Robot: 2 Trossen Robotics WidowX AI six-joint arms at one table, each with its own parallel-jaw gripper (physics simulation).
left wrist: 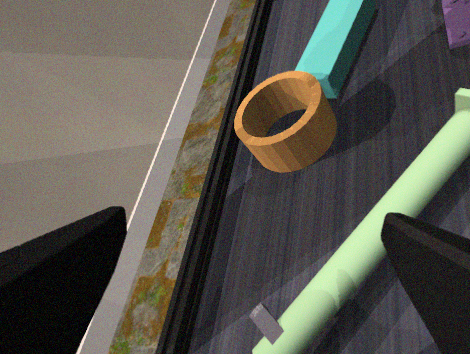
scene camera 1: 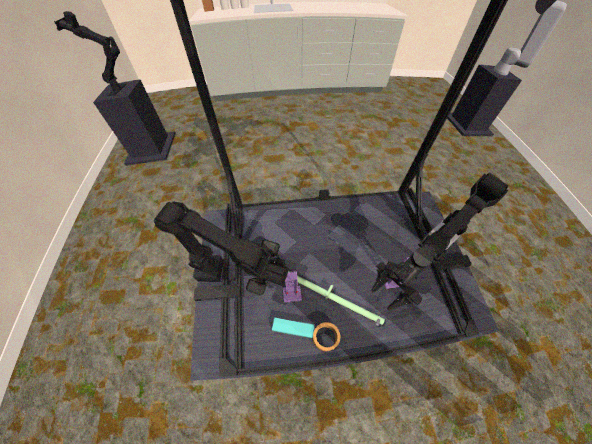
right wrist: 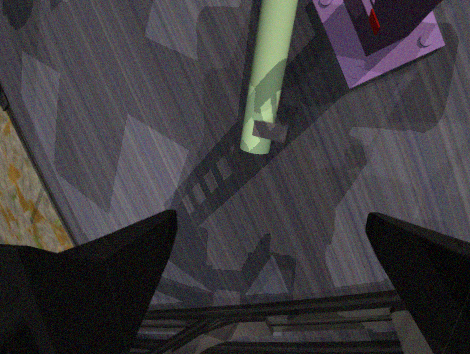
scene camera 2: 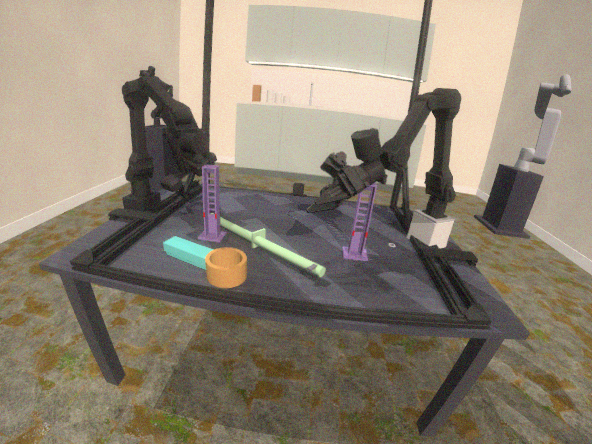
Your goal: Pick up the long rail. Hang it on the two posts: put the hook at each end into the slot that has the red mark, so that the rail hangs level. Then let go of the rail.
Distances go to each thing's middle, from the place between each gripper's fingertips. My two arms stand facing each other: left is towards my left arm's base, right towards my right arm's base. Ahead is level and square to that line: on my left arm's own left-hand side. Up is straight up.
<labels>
The pale green rail (scene camera 2: 257,238) lies 8 cm behind my left hand, 14 cm to the right of it and 14 cm below it. Also, from my left hand: orange ring (scene camera 2: 225,267): 8 cm ahead, 18 cm to the right, 14 cm below; teal block (scene camera 2: 192,253): 3 cm ahead, 29 cm to the right, 15 cm below.
The teal block is 22 cm ahead of my right hand, 9 cm below it and 7 cm to the left of it. Round my right hand: orange ring 26 cm ahead, 18 cm to the left, 8 cm below; pale green rail 22 cm to the left, 11 cm ahead, 8 cm below.
</labels>
